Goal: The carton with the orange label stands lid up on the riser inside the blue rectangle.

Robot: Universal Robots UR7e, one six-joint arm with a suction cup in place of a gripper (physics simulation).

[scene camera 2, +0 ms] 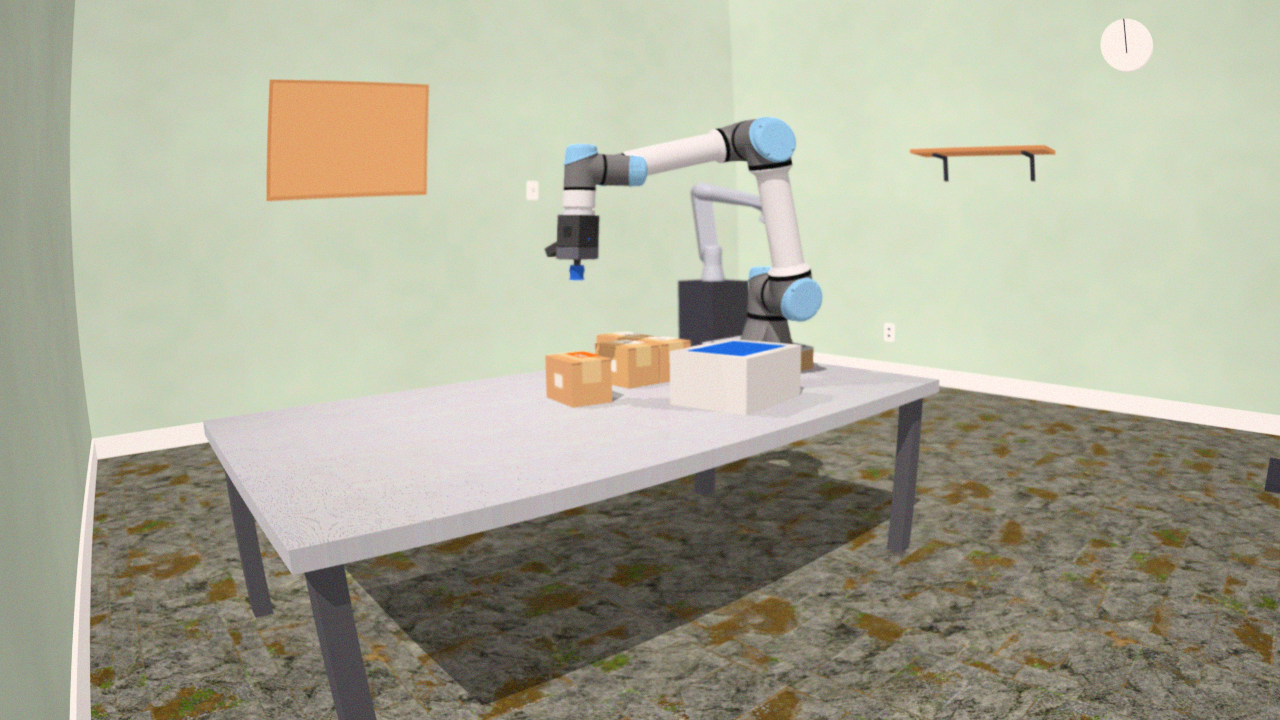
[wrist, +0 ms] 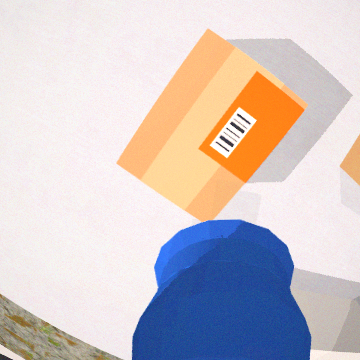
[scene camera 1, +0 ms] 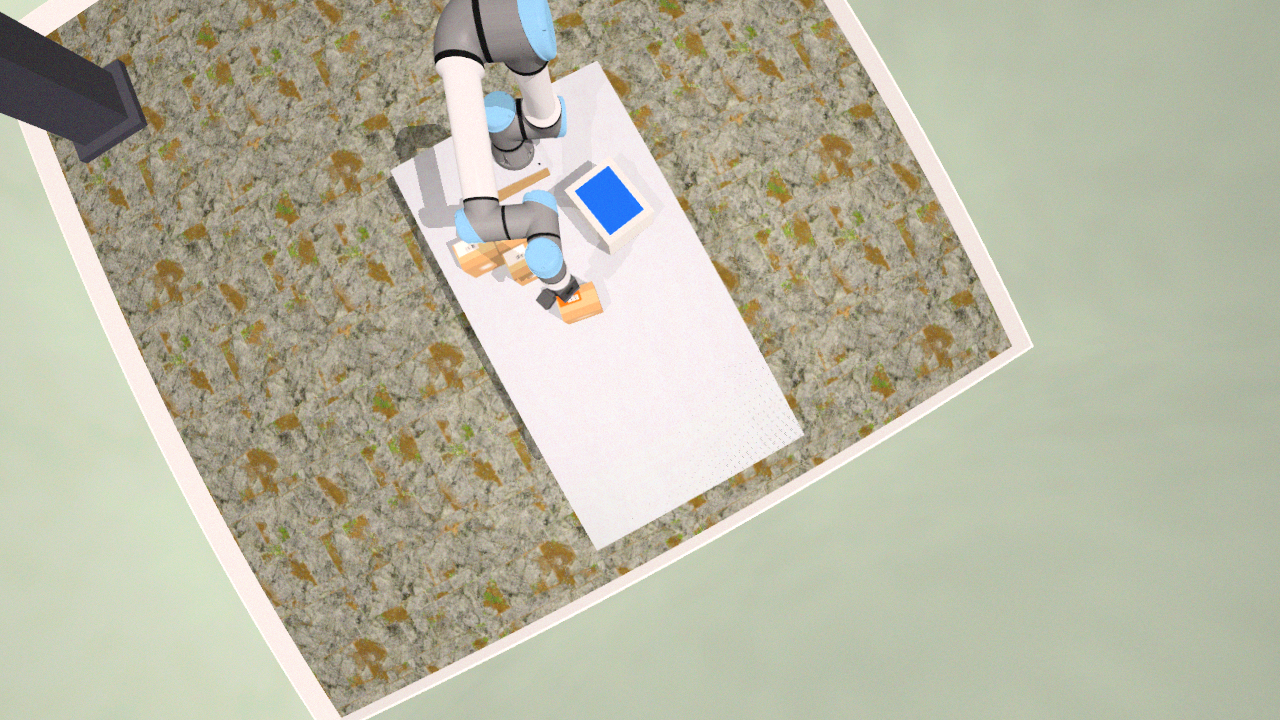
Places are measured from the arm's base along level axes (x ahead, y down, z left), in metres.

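Pixels of known places: hand, its tool point: (scene camera 2: 576,279) (wrist: 223,278); arm's base, origin of its link: (scene camera 1: 513,151).
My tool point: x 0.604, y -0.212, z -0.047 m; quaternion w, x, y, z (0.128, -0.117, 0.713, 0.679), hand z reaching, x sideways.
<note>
For each thing: its top centre in the pictures, then the offset to it from my tool point. Level surfaces: height alone.
- carton with the orange label, centre of its top: (wrist: 208,133) (scene camera 2: 577,356) (scene camera 1: 577,301) dx +0.009, dy +0.178, dz +0.008 m
- white riser, centre of its top: (scene camera 2: 737,348) (scene camera 1: 609,200) dx -0.254, dy +0.159, dz +0.267 m
- blue rectangle, centre of its top: (scene camera 2: 737,348) (scene camera 1: 609,200) dx -0.254, dy +0.159, dz +0.267 m
- table, height of its surface: dy +0.279 m
The carton with the orange label (scene camera 1: 581,306) (scene camera 2: 577,379) (wrist: 200,115) stands on the table, apart from the riser, with its label and tape strip facing up. The white riser (scene camera 1: 618,240) (scene camera 2: 711,383) stands nearer the arm's base. The blue rectangle (scene camera 1: 608,199) (scene camera 2: 739,348) is on its top face, with no carton on it. My gripper, a blue suction cup (scene camera 2: 576,274) (wrist: 224,240), hangs well above the labelled carton, with a wide gap and nothing on it. In the overhead view, the wrist hides the cup.
Other brown cartons (scene camera 1: 477,257) (scene camera 2: 640,362) stand close together beside the labelled carton, partly under the arm in the overhead view. A low brown bar (scene camera 1: 523,184) (scene camera 2: 806,360) lies near the arm's base. A dark pedestal (scene camera 2: 711,308) stands behind the table (scene camera 1: 662,402) (scene camera 2: 429,456).
</note>
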